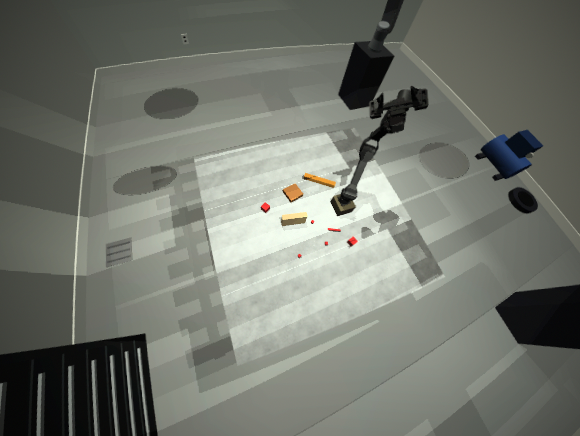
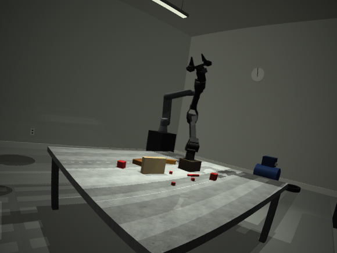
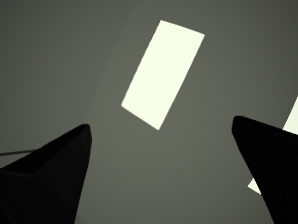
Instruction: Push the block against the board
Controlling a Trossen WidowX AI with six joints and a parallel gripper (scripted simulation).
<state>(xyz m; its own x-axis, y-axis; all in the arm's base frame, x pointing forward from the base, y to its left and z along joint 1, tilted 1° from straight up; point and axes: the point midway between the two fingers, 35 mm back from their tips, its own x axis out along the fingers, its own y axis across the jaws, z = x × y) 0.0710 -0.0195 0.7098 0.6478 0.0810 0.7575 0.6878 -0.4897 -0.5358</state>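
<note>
Now: the tan board 76 cm below my gripper tip, 27 cm ahead of it and 1 cm to the left of it. The rest, counted from my gripper tip: square block: 80 cm below, 19 cm ahead, 18 cm to the right; long orange bar: 80 cm below, 21 cm to the right, 3 cm behind; red stick: 81 cm below, 15 cm to the left, 4 cm ahead.
</note>
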